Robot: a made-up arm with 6 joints. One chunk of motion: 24 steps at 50 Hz.
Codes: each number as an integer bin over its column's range. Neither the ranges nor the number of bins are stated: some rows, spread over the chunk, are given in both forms.
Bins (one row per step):
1: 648 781 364 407 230 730
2: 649 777 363 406 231 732
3: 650 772 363 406 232 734
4: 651 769 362 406 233 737
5: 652 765 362 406 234 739
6: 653 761 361 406 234 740
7: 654 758 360 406 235 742
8: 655 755 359 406 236 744
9: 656 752 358 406 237 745
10: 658 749 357 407 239 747
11: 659 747 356 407 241 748
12: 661 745 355 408 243 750
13: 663 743 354 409 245 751
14: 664 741 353 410 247 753
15: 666 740 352 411 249 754
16: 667 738 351 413 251 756
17: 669 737 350 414 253 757
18: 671 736 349 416 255 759
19: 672 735 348 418 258 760
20: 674 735 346 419 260 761
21: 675 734 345 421 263 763
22: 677 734 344 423 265 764
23: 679 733 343 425 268 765
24: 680 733 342 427 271 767
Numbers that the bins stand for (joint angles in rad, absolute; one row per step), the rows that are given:
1: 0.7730 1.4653 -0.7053 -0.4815 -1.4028 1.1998
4: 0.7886 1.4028 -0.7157 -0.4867 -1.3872 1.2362
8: 0.8094 1.3299 -0.7313 -0.4867 -1.3716 1.2727
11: 0.8302 1.2883 -0.7469 -0.4815 -1.3455 1.2935
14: 0.8563 1.2571 -0.7626 -0.4659 -1.3143 1.3195
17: 0.8823 1.2362 -0.7782 -0.4450 -1.2831 1.3403
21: 0.9135 1.2206 -0.8042 -0.4086 -1.2310 1.3716
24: 0.9395 1.2154 -0.8198 -0.3774 -1.1894 1.3924
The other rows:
2: 0.7782 1.4444 -0.7105 -0.4867 -1.3976 1.2102
3: 0.7834 1.4184 -0.7105 -0.4867 -1.3924 1.2206
5: 0.7938 1.3820 -0.7157 -0.4867 -1.3820 1.2466
6: 0.7990 1.3612 -0.7209 -0.4867 -1.3820 1.2519
7: 0.8042 1.3455 -0.7261 -0.4867 -1.3768 1.2623
9: 0.8146 1.3143 -0.7365 -0.4867 -1.3664 1.2779
10: 0.8250 1.2987 -0.7417 -0.4815 -1.3560 1.2883
12: 0.8406 1.2779 -0.7522 -0.4763 -1.3351 1.3039
13: 0.8511 1.2675 -0.7574 -0.4711 -1.3247 1.3091
15: 0.8667 1.2519 -0.7678 -0.4607 -1.3039 1.3247
16: 0.8719 1.2414 -0.7730 -0.4503 -1.2935 1.3351
18: 0.8927 1.2310 -0.7834 -0.4346 -1.2727 1.3508
19: 0.8979 1.2258 -0.7886 -0.4242 -1.2571 1.3560
20: 0.9083 1.2258 -0.7990 -0.4190 -1.2466 1.3612
22: 0.9239 1.2206 -0.8094 -0.3982 -1.2206 1.3768
23: 0.9343 1.2154 -0.8146 -0.3878 -1.2050 1.3820

